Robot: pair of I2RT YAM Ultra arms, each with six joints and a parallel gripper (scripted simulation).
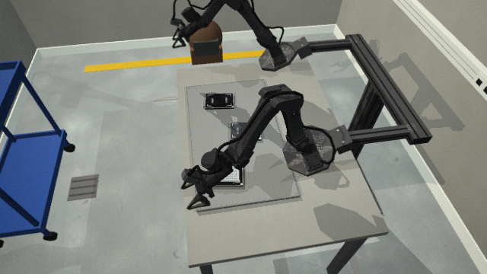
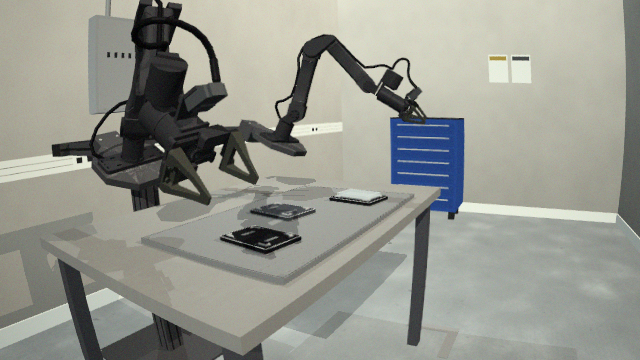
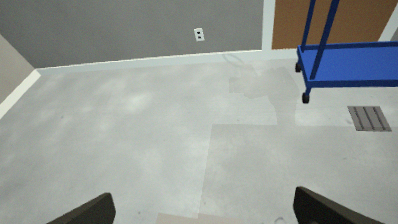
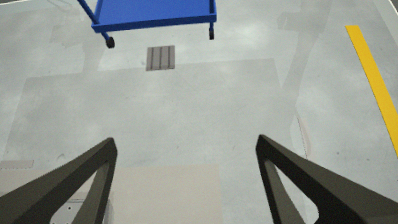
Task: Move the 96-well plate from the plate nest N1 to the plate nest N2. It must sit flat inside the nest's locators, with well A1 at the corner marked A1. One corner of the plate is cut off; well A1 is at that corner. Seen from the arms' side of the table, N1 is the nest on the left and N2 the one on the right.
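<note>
The white 96-well plate is 25 cm to the right of my left hand, 25 cm below it and 16 cm behind it.
</note>
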